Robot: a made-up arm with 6 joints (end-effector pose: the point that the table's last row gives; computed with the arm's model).
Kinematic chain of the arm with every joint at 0, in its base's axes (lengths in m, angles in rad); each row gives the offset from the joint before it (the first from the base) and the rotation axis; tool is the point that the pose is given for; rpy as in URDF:
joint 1: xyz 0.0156 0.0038 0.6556 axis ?
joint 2: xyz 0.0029 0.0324 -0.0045 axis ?
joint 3: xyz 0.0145 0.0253 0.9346 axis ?
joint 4: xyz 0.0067 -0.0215 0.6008 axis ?
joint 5: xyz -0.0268 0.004 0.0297 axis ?
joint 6: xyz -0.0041 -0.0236 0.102 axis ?
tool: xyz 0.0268 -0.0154 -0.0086 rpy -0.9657 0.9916 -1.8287
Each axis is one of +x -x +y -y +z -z.
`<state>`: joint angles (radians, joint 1 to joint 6).
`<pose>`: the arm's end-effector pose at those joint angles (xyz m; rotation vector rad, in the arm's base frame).
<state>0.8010 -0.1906 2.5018 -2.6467 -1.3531 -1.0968</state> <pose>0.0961 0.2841 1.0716 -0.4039 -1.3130 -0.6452</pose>
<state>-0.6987 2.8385 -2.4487 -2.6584 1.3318 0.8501</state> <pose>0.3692 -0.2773 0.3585 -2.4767 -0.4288 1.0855</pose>
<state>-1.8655 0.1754 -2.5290 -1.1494 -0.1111 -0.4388</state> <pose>0.1412 0.2819 1.0265 1.4314 -2.0025 -0.4933</pose>
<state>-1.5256 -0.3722 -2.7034 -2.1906 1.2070 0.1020</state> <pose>0.0004 0.3097 0.8833 1.0051 -0.1715 0.1685</pose>
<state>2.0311 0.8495 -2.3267 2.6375 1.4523 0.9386</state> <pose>-0.0943 0.0551 1.2652 -1.1157 -1.8645 -0.5683</pose>
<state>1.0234 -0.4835 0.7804 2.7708 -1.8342 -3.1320</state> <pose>-0.0607 -0.1197 2.0042 1.8583 -2.0084 1.1965</pose>
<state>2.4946 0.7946 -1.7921 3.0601 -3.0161 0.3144</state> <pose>-0.2301 0.1182 1.6504 0.3550 -0.8258 -1.0515</pose>
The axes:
joint 1: +z
joint 2: +y
joint 3: +y
joint 4: +z
joint 5: +y
joint 6: +z

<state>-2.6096 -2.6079 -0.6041 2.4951 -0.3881 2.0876</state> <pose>0.4290 0.2616 -0.8635 0.5826 -1.8968 -0.7285</pose>
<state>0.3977 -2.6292 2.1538 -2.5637 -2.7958 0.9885</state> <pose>-0.6228 -0.1722 0.3657 -1.1769 -1.0354 -2.5134</pose>
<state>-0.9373 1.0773 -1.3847 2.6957 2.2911 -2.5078</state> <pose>0.4467 -0.4384 1.6351 -0.3632 -1.4901 -1.5683</pose>
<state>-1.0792 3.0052 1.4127 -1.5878 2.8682 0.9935</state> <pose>-0.1181 0.3815 -0.4304 0.5499 1.1035 0.7538</pose>
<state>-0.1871 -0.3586 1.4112 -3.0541 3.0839 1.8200</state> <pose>0.1893 -0.0003 1.7686 2.2609 -0.0849 -0.2007</pose>
